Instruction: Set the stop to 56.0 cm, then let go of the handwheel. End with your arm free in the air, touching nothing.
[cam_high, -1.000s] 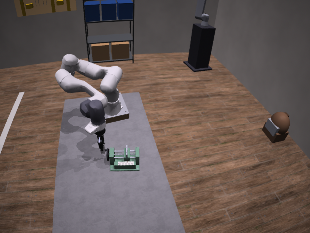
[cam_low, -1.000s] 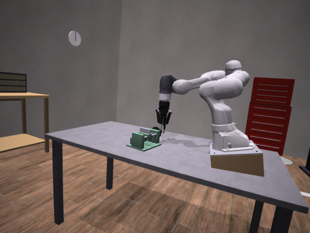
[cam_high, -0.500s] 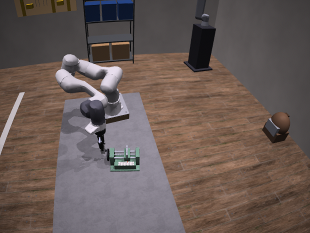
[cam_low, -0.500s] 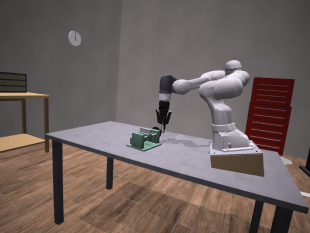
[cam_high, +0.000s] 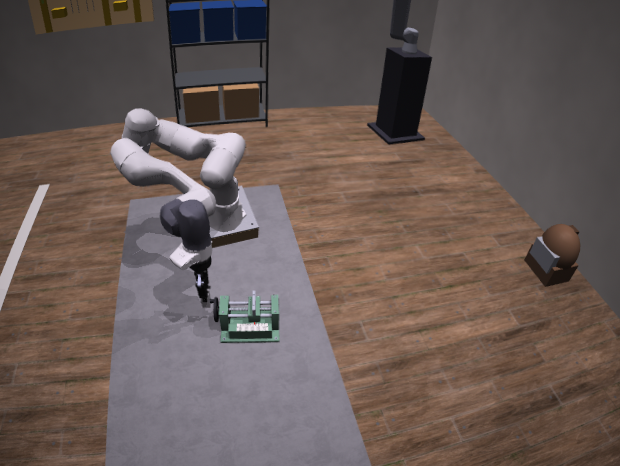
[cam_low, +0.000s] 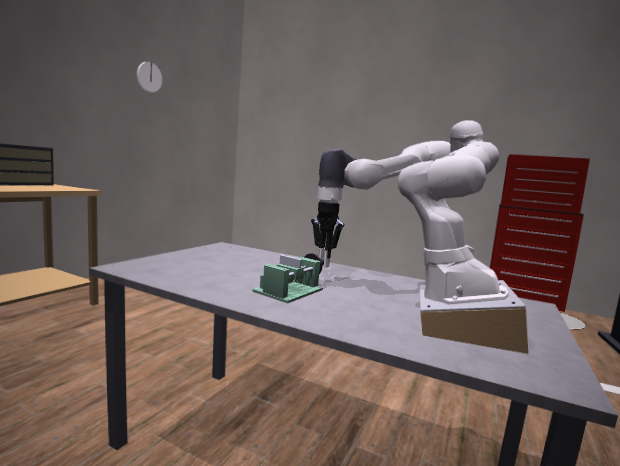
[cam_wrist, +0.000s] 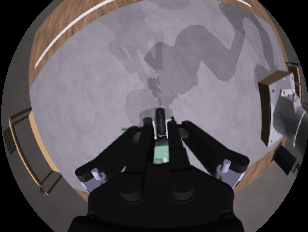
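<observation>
My hand is 10 mm short of the black handwheel, 20 mm to the right of it and 20 mm above it. The rest, counted from my hand: stop carriage (90 mm ahead, 150 mm to the left, 10 mm below).
</observation>
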